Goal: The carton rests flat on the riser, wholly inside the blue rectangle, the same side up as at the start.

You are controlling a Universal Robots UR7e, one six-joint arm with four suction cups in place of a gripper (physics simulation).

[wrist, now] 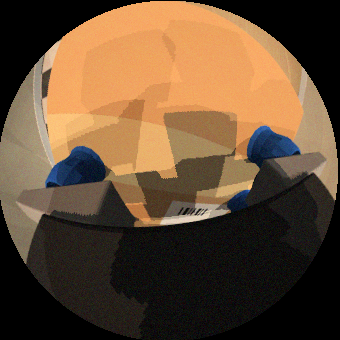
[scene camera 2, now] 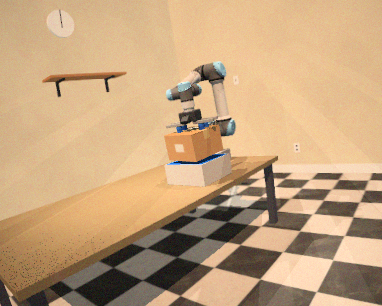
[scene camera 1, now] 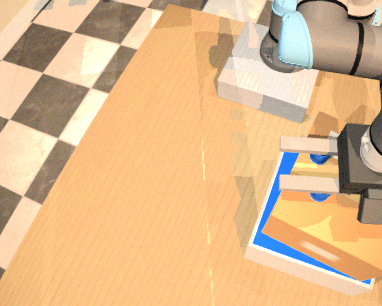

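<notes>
The brown carton (scene camera 1: pixel 305 224) (scene camera 2: pixel 193 146) (wrist: pixel 177 79) hangs level over the white riser (scene camera 1: pixel 281 261) (scene camera 2: pixel 196 174), with a white label on its side. Its underside is very close to the blue rectangle (scene camera 1: pixel 270 209) (scene camera 2: pixel 208 159); I cannot tell if they touch. Blue shows along the carton's left and front edges. My suction gripper (scene camera 1: pixel 319 177) (scene camera 2: pixel 191 125) (wrist: pixel 174 158) sits on the carton's top with its blue cups pressed to it. The carton's right part is cut off in scene camera 1.
The riser stands on a long wooden table (scene camera 1: pixel 144 182) (scene camera 2: pixel 114 206) near its far end. The arm's grey base block (scene camera 1: pixel 262 88) is just behind the riser. A wall shelf (scene camera 2: pixel 83 76) hangs far to the left.
</notes>
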